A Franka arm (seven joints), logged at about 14 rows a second.
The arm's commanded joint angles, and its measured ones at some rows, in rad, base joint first. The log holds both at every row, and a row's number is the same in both.
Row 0, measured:
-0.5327 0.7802 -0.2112 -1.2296 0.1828 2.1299 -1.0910
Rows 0 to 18, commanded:
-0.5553 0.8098 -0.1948 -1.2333 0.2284 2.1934 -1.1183
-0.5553 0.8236 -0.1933 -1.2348 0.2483 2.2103 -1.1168
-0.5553 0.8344 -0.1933 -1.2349 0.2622 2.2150 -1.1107
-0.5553 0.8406 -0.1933 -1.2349 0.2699 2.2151 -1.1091
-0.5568 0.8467 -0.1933 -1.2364 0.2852 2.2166 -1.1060
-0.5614 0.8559 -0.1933 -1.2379 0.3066 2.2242 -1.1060
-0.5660 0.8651 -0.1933 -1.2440 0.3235 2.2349 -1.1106
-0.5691 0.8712 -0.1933 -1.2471 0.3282 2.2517 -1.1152
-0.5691 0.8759 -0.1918 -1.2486 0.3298 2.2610 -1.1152
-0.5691 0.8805 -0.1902 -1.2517 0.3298 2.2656 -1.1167
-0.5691 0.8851 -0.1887 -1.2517 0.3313 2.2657 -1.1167
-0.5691 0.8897 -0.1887 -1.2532 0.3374 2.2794 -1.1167
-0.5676 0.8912 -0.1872 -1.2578 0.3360 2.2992 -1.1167
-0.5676 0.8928 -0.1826 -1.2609 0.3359 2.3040 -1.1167
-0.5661 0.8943 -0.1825 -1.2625 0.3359 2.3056 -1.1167
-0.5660 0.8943 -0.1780 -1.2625 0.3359 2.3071 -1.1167
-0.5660 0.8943 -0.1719 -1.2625 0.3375 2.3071 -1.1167
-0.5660 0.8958 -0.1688 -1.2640 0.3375 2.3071 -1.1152
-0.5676 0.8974 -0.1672 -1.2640 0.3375 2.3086 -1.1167
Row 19, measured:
-0.5528 0.8974 -0.1922 -1.2516 0.3169 2.2902 -1.0932
